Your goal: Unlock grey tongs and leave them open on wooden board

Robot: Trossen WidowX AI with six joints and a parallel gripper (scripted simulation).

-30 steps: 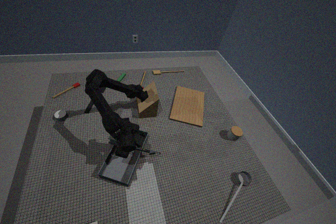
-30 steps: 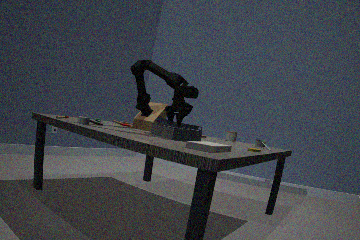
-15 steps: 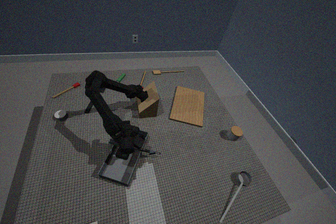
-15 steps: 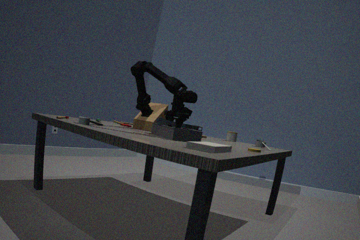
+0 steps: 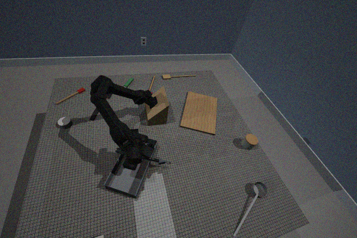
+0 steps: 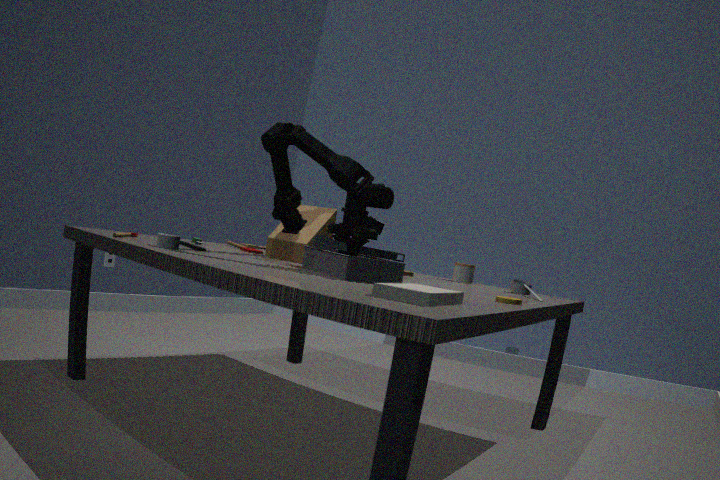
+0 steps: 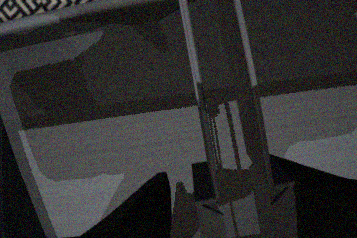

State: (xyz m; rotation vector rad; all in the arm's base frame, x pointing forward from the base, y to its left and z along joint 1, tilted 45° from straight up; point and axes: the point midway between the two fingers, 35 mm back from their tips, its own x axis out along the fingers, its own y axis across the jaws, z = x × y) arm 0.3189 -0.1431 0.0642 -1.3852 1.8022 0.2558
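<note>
Right now the roasting tin is 2 cm ahead of my gripper tip and 2 cm to the right of it. The rest, counted from my gripper tip: black spatula: 50 cm behind, 17 cm to the right, 3 cm below; then wooden board: 28 cm behind, 49 cm to the left, 2 cm below; then white disc: 32 cm behind, 38 cm to the right, 1 cm below.
</note>
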